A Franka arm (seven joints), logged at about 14 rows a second.
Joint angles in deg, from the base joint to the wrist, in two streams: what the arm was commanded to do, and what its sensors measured. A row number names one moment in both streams.
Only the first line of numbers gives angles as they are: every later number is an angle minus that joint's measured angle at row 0.
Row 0, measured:
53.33, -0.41, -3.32, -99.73, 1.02, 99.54, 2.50
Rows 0 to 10, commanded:
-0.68, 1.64, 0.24, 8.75, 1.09, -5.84, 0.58
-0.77, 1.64, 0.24, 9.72, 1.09, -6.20, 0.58
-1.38, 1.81, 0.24, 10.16, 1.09, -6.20, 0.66
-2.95, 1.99, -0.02, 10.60, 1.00, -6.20, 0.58
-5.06, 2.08, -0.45, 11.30, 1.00, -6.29, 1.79
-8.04, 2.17, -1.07, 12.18, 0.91, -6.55, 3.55
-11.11, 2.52, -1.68, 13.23, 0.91, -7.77, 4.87
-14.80, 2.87, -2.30, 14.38, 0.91, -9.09, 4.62
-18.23, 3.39, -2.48, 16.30, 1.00, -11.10, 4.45
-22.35, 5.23, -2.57, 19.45, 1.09, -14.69, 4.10
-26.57, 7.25, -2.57, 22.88, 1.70, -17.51, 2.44
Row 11, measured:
-19.49, 2.90, -3.53, 14.27, 0.24, -11.04, 3.31
